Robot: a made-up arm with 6 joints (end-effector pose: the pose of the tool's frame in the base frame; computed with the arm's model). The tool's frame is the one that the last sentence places. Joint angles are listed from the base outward.
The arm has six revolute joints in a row. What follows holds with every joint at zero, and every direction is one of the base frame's. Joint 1 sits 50 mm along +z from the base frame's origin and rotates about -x. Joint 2 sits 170 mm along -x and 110 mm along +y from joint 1 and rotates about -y. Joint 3 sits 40 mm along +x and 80 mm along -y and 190 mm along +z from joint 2 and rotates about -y. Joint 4 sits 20 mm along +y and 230 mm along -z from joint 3 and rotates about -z. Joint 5 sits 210 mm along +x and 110 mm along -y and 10 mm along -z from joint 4 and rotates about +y. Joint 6 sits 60 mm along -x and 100 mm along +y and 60 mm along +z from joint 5 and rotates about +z. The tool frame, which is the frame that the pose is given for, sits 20 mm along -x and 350 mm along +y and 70 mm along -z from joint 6; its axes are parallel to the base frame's.
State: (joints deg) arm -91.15 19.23 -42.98 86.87 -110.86 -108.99
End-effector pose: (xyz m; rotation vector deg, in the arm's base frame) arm -0.2755 -0.2515 -0.0312 16.08 -26.22 -173.28
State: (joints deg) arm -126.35 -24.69 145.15 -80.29 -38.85 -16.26
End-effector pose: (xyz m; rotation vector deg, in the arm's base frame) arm 0.2951 -0.2197 0.3024 6.27 -114.18 -74.72
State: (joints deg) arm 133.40 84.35 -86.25 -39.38 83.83 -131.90
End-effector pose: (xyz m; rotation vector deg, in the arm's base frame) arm -0.0528 -0.3046 0.3180 106.24 66.18 37.79
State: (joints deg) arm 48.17 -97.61 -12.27 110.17 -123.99 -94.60
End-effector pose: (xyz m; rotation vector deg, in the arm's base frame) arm 0.0314 -0.0220 0.0253 -96.82 -86.41 12.58
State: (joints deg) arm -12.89 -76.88 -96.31 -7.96 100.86 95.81
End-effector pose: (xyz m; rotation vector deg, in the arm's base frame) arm -0.2379 0.0652 -0.1290 -62.64 -64.01 60.50
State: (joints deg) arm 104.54 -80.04 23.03 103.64 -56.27 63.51
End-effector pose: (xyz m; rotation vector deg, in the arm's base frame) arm -0.3814 -0.4067 0.1412 -166.26 31.99 -53.61
